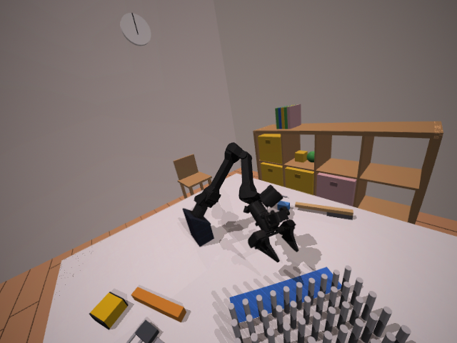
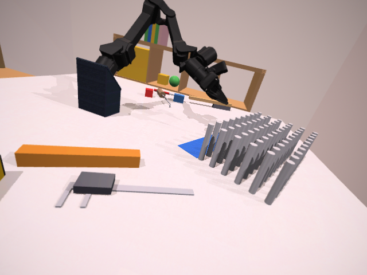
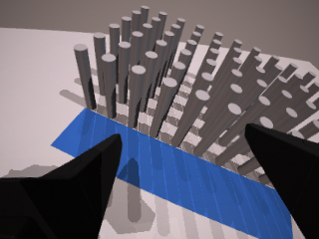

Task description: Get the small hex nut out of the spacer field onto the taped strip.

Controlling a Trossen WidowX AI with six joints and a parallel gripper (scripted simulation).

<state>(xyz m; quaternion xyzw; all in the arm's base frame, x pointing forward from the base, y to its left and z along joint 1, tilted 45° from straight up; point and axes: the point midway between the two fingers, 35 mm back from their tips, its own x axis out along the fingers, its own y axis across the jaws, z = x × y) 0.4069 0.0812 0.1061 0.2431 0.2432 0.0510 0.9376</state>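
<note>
My gripper tip is 320 mm to the right of the blue cube, 280 mm past it and 110 mm above it. Round my gripper tip: thin metal rod (340 mm behind, 240 mm to the left, 120 mm below); orange bar (400 mm to the right, 230 mm behind, 120 mm below); blue taped strip (130 mm below, 40 mm to the right, 10 mm ahead).
</note>
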